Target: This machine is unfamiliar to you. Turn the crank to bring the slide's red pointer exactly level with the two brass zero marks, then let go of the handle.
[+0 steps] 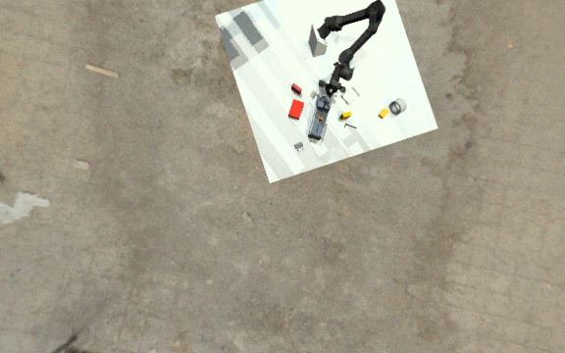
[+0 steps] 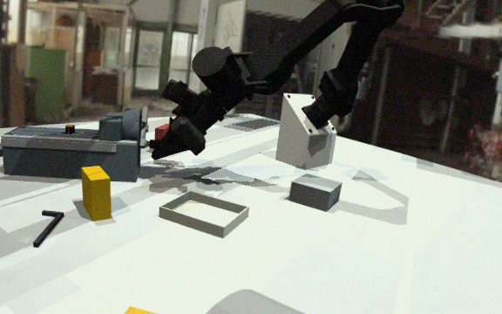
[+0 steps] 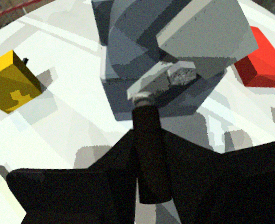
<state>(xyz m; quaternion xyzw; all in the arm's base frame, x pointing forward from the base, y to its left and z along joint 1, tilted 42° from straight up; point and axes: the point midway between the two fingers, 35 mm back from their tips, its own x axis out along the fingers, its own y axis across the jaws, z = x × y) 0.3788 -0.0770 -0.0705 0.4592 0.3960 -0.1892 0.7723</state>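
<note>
Right now the red pointer is 11 cm ahead of my gripper tip, 12 cm to the right of it and 4 cm above it. Round my gripper tip: shallow grey tray 4 cm ahead, 18 cm to the left, 4 cm below; then dark crank handle 1 cm behind, 1 cm to the left, 2 cm above; then yellow block 16 cm ahead, 7 cm to the left, 1 cm below.
</note>
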